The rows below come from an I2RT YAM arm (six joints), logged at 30 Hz.
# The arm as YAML. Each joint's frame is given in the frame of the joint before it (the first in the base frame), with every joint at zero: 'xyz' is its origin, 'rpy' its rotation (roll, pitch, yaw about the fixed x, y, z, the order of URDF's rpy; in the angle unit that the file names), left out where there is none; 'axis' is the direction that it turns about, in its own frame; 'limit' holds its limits. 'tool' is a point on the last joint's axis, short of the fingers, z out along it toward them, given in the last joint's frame.
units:
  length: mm
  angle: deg
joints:
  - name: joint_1
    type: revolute
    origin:
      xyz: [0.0, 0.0, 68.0]
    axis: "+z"
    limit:
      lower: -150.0
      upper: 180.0
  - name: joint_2
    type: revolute
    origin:
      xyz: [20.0, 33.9, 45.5]
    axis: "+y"
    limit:
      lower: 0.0
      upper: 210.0
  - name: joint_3
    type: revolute
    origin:
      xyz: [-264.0, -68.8, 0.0]
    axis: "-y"
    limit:
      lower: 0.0
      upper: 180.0
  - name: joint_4
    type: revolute
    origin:
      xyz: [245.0, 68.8, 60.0]
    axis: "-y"
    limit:
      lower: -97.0
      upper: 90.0
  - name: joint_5
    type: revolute
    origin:
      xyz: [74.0, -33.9, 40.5]
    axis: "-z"
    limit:
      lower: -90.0
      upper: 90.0
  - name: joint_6
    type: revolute
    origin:
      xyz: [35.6, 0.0, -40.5]
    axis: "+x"
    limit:
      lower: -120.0
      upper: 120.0
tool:
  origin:
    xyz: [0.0, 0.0, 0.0]
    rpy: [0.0, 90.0, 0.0]
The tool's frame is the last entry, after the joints.
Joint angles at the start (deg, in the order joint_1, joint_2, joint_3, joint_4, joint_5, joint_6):
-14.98 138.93 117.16 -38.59 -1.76 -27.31
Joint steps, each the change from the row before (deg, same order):
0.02 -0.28 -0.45 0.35 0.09 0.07
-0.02 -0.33 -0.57 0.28 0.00 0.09
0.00 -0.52 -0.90 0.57 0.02 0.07
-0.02 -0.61 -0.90 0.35 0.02 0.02
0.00 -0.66 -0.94 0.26 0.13 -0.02
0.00 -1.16 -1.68 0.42 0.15 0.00
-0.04 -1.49 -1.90 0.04 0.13 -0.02
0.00 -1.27 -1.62 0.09 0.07 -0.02
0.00 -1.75 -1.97 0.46 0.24 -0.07
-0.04 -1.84 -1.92 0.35 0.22 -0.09
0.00 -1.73 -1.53 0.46 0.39 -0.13
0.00 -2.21 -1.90 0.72 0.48 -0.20
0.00 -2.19 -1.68 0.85 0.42 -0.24
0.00 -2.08 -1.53 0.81 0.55 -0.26
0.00 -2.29 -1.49 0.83 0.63 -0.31
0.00 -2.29 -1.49 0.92 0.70 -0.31
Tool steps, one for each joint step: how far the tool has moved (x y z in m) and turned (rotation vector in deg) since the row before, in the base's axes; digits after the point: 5 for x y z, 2 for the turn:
-0.00060 0.00029 0.00040 -0.09 -0.16 -0.09
-0.00110 0.00011 0.00013 0.03 -0.05 -0.10
-0.00149 0.00039 0.00031 -0.03 -0.19 -0.07
-0.00198 0.00033 0.00087 -0.02 -0.06 -0.05
-0.00225 0.00052 0.00098 -0.11 0.05 -0.05
-0.00414 0.00101 0.00149 -0.10 0.13 -0.08
-0.00573 0.00109 0.00269 -0.02 0.39 -0.09
-0.00482 0.00125 0.00225 0.00 0.27 -0.02
-0.00564 0.00136 0.00464 -0.30 -0.17 -0.06
-0.00603 0.00113 0.00535 -0.30 -0.20 -0.07
-0.00490 0.00107 0.00642 -0.56 -0.53 -0.08
-0.00614 0.00135 0.00837 -0.76 -0.86 -0.08
-0.00564 0.00125 0.00924 -0.82 -1.19 -0.02
-0.00547 0.00112 0.00889 -0.93 -1.15 -0.09
-0.00597 0.00120 0.01050 -1.09 -1.39 -0.11
-0.00614 0.00120 0.01032 -1.16 -1.46 -0.17

